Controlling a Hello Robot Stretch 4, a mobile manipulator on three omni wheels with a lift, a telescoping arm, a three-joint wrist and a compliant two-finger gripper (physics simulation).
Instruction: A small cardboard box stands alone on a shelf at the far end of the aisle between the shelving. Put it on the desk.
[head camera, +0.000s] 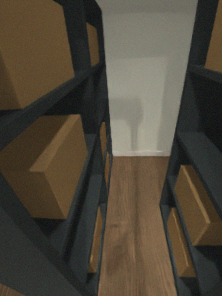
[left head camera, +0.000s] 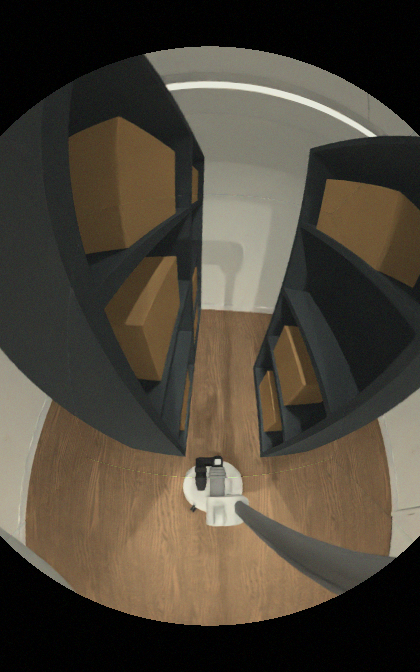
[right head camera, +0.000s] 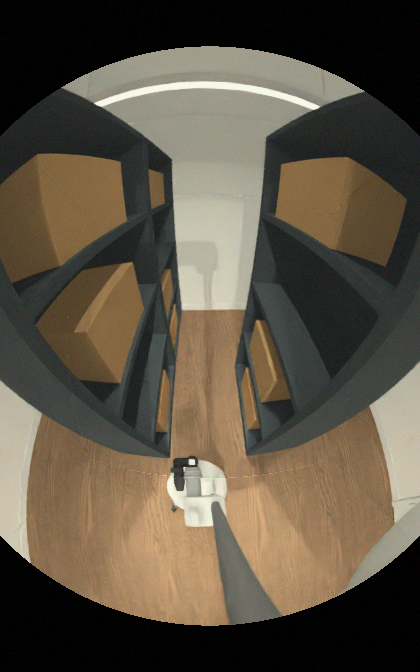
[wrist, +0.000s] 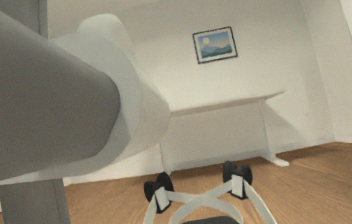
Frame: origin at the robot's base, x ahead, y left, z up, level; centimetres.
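Seen in the pictures: gripper, between the fingertips: (wrist: 197, 178).
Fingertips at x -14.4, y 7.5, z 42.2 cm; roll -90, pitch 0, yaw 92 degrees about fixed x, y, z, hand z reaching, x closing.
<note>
A point is followed by its place in that frame.
The aisle runs between the left shelving unit (head camera: 30, 260) @(x 23.6, y 28.1, z 102.1 cm) (left head camera: 30, 275) (right head camera: 100, 430) and the right shelving unit (head camera: 202, 30) @(x 108.9, y -46.0, z 159.0 cm) (left head camera: 345, 420) (right head camera: 310, 425). Several cardboard boxes stand on both; which one is the small box standing alone cannot be told. Toward the far end of the left unit, a box (head camera: 92, 45) @(x 144.4, y 19.6, z 155.7 cm) (right head camera: 157, 189) stands high and another box (right head camera: 167, 292) stands lower, partly hidden. The white desk (wrist: 225, 103) @(x -196.3, y 41.4, z 66.8 cm) stands against the wall in the wrist view. My gripper (wrist: 197, 178) @(x -14.4, y 7.5, z 42.2 cm) is open, its black fingertips apart, with nothing between them, far from desk and shelves.
A pale wall (head camera: 145, 100) @(x 208.3, y -34.0, z 90.4 cm) (left head camera: 250, 200) closes the aisle's far end. The wooden floor (head camera: 135, 225) @(x 88.9, y -12.7, z -2.8 cm) (left head camera: 220, 360) (right head camera: 205, 360) between the units is narrow. My white base (left head camera: 232, 482) (right head camera: 217, 482) stands at the aisle mouth, close to both units' near ends. A framed picture (wrist: 216, 45) @(x -263.7, y 56.4, z 152.9 cm) hangs above the desk.
</note>
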